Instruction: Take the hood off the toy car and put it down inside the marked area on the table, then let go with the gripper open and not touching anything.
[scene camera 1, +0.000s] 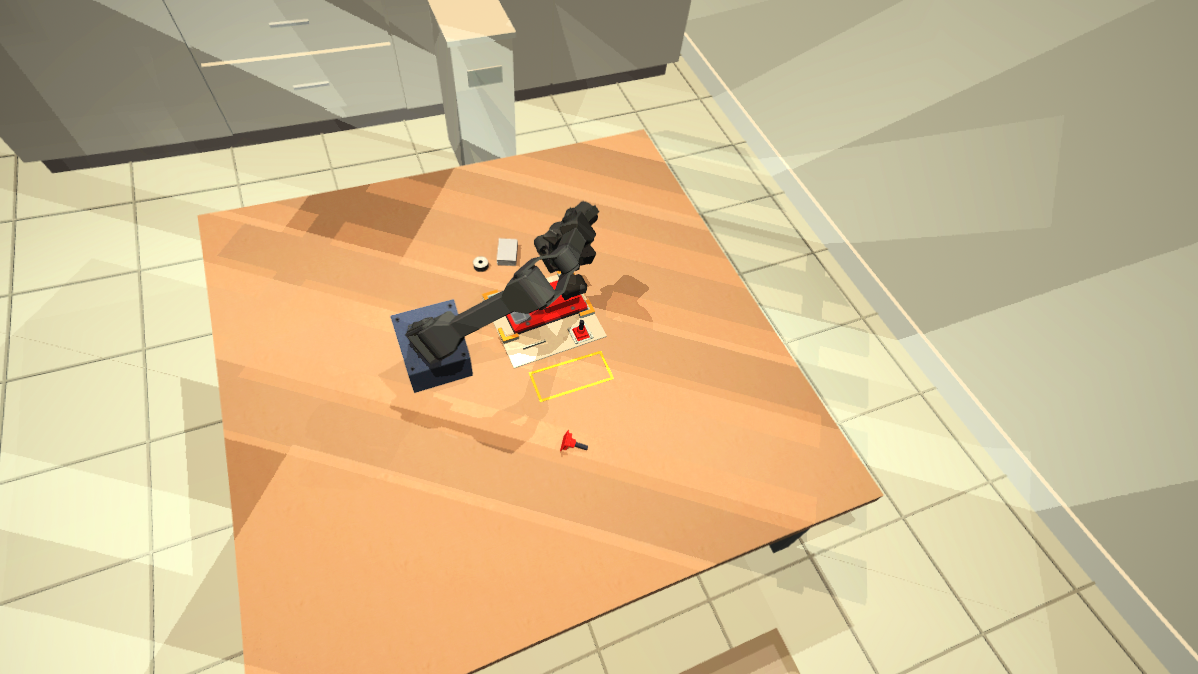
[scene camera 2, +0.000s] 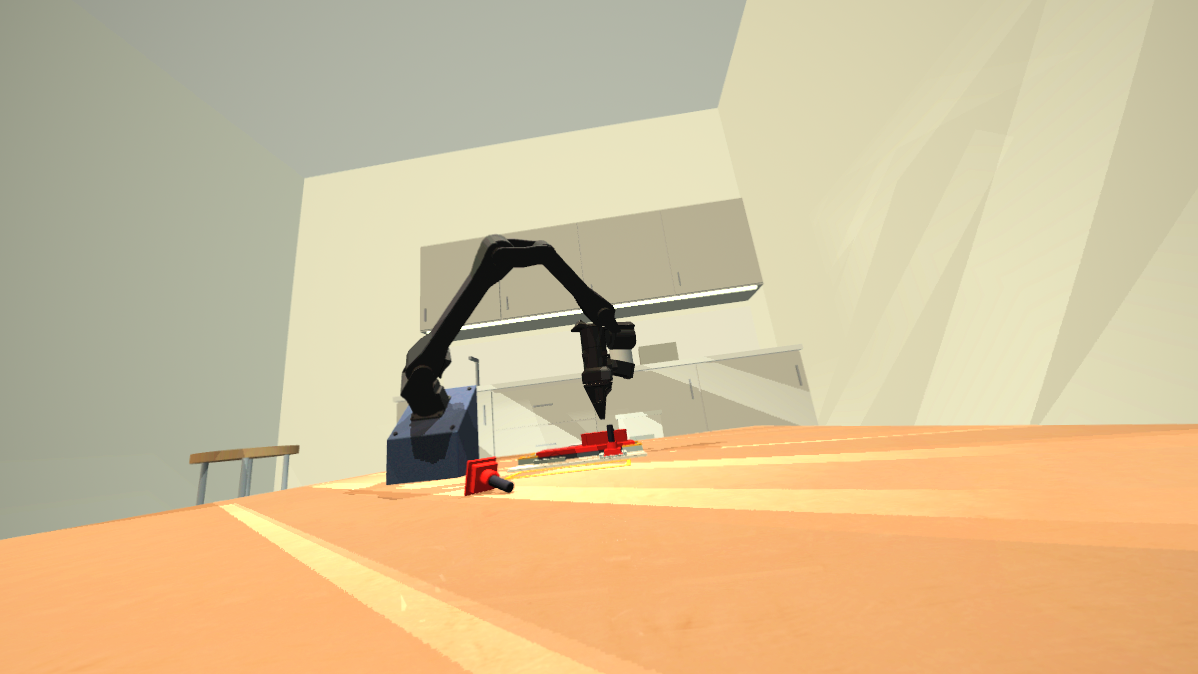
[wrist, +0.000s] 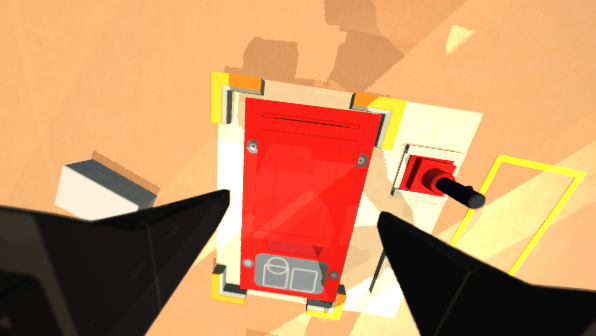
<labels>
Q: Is the gripper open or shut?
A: Open.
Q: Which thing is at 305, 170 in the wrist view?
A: A red hood.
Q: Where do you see the gripper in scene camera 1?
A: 558, 285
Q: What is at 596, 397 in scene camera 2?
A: The gripper.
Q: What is the gripper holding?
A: Nothing.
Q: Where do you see the gripper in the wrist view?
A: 304, 207
</labels>
